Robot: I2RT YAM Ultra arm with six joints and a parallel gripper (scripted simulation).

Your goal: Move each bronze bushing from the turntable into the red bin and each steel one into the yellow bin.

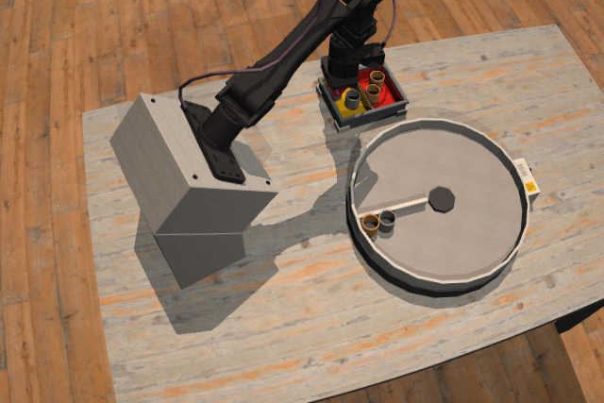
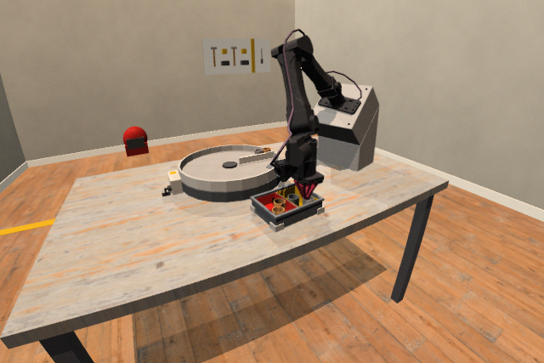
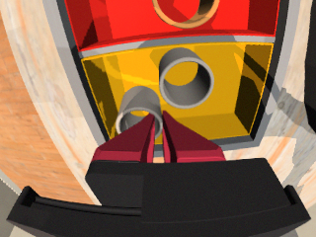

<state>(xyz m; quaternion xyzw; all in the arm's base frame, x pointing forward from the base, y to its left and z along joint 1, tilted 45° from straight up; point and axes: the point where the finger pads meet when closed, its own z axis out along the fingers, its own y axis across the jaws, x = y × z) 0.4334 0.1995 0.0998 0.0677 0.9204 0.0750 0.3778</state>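
The yellow bin lies 20 mm ahead of my hand, 20 mm to the right of it and 20 mm below it. The rest, counted from my hand: red bin 110 mm ahead, 20 mm to the right, 20 mm below; then turntable 100 mm ahead, 370 mm to the right, 10 mm above; then two-part bin tray 60 mm ahead, 20 mm to the right, 10 mm below.
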